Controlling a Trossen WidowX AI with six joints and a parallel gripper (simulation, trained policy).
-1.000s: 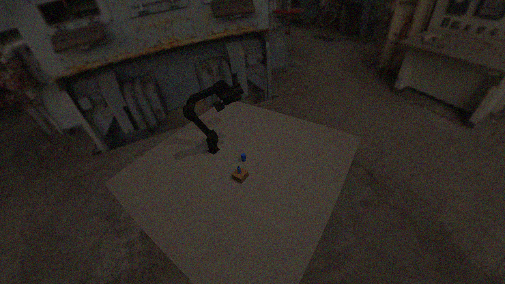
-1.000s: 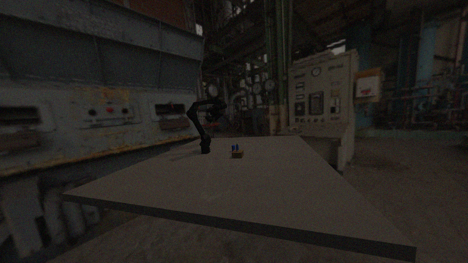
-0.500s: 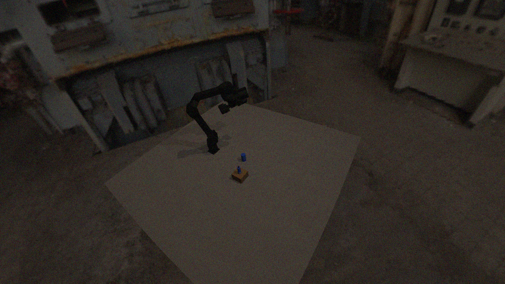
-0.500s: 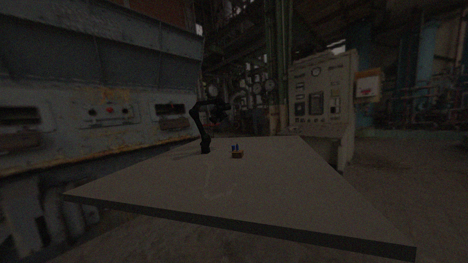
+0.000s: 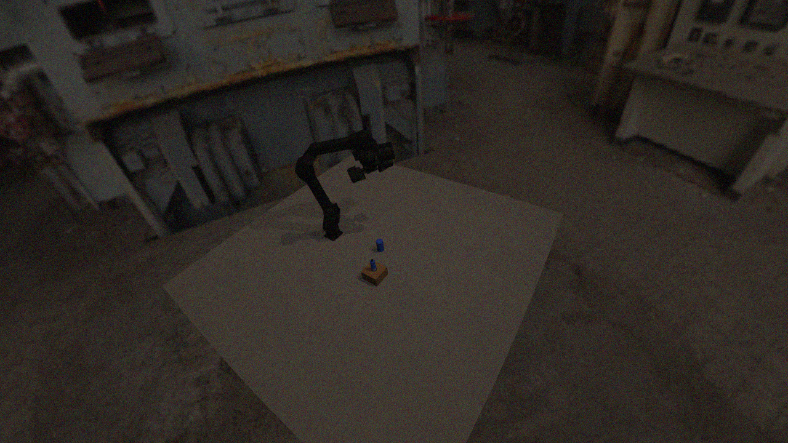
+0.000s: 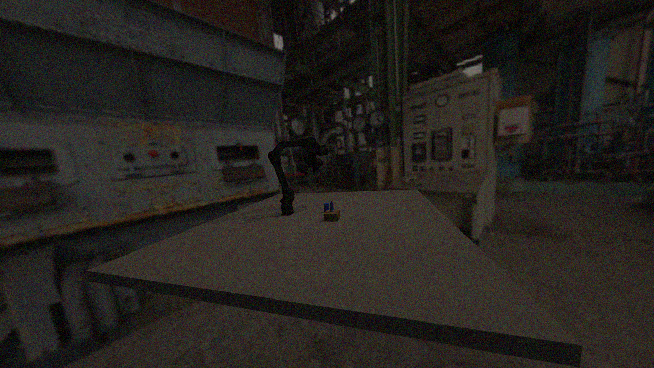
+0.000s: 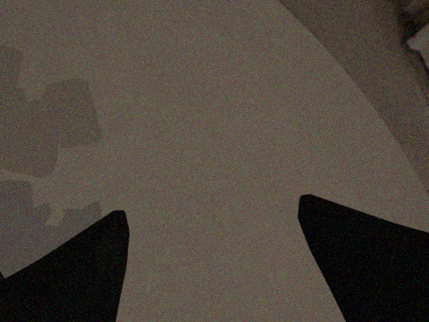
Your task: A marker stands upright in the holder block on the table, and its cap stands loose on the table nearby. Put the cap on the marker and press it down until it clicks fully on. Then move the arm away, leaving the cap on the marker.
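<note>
My gripper tip is now 160 mm short of the blue cap, 190 mm to the left of it and 190 mm above it. Also, from my gripper tip: holder block: 230 mm ahead, 320 mm to the right, 190 mm below.
</note>
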